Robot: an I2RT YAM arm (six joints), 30 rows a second.
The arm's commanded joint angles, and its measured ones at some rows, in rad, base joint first. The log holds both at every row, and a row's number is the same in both.
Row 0, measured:
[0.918 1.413 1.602 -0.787 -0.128 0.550]
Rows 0 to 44, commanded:
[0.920 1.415 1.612 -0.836 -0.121 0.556]
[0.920 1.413 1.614 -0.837 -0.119 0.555]
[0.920 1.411 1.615 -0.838 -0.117 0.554]
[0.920 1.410 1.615 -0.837 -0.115 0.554]
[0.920 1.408 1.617 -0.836 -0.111 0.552]
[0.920 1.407 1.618 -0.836 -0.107 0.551]
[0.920 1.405 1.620 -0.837 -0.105 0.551]
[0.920 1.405 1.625 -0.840 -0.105 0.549]
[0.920 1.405 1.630 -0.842 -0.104 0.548]
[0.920 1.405 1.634 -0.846 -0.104 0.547]
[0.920 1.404 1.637 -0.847 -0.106 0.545]
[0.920 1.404 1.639 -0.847 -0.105 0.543]
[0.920 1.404 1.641 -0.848 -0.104 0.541]
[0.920 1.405 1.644 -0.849 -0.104 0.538]
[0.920 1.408 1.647 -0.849 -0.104 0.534]
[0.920 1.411 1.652 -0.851 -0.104 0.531]
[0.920 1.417 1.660 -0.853 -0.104 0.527]
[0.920 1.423 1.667 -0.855 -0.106 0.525]
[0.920 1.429 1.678 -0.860 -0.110 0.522]
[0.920 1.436 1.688 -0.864 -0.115 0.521]
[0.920 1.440 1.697 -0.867 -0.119 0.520]
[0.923 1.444 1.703 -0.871 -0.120 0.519]
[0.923 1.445 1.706 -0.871 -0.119 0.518]
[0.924 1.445 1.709 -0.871 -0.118 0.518]
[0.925 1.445 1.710 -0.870 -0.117 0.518]
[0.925 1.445 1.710 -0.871 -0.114 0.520]
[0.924 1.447 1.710 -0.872 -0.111 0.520]
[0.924 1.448 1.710 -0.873 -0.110 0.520]
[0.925 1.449 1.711 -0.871 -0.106 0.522]
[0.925 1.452 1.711 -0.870 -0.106 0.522]
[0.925 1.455 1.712 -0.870 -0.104 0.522]
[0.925 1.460 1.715 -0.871 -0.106 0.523]
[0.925 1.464 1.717 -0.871 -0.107 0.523]
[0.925 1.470 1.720 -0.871 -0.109 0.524]
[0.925 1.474 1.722 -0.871 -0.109 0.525]
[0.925 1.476 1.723 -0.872 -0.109 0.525]
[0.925 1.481 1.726 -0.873 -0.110 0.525]
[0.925 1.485 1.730 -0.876 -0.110 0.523]
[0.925 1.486 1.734 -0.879 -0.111 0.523]
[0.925 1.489 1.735 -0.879 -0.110 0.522]
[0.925 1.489 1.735 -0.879 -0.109 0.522]
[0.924 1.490 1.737 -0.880 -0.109 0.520]
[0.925 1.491 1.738 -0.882 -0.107 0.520]
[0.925 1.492 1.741 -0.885 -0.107 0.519]
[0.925 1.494 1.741 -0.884 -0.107 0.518]
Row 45, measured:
[0.925 1.490 1.735 -0.870 -0.120 0.521]
